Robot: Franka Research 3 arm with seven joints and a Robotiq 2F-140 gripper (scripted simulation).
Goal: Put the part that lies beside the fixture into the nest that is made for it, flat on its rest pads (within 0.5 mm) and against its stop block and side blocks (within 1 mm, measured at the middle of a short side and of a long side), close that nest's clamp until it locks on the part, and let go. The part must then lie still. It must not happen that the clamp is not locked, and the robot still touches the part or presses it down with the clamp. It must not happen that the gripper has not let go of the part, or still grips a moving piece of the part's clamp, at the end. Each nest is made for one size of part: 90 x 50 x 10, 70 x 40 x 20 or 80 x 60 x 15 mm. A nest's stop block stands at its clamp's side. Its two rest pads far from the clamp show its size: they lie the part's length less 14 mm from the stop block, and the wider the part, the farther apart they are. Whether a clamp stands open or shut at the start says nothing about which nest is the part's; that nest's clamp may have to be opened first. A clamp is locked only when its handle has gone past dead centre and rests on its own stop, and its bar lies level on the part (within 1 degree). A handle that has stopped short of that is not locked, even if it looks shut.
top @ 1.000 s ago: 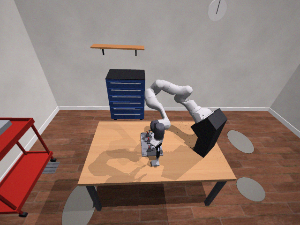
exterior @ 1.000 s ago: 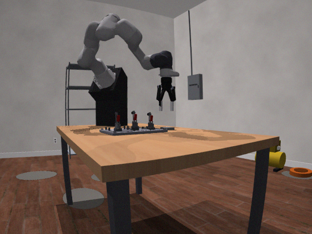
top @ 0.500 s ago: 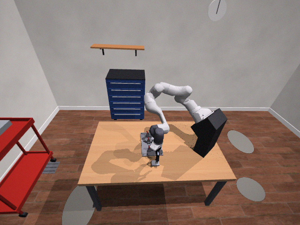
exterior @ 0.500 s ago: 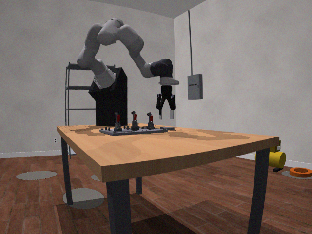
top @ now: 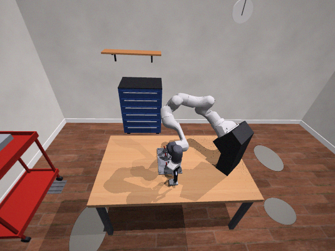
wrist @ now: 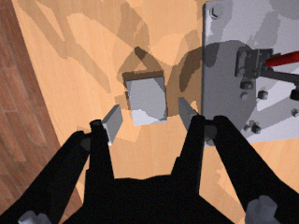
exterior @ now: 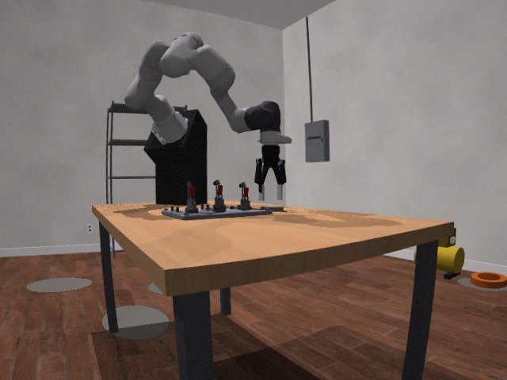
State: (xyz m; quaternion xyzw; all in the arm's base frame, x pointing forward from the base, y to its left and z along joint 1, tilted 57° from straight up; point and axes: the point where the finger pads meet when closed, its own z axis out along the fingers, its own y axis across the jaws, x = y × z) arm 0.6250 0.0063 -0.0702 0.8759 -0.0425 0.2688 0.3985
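My gripper is now 60 mm above the grey block part. The rest, counted from my hand: grey fixture plate 260 mm to the right, 70 mm behind, 60 mm below.
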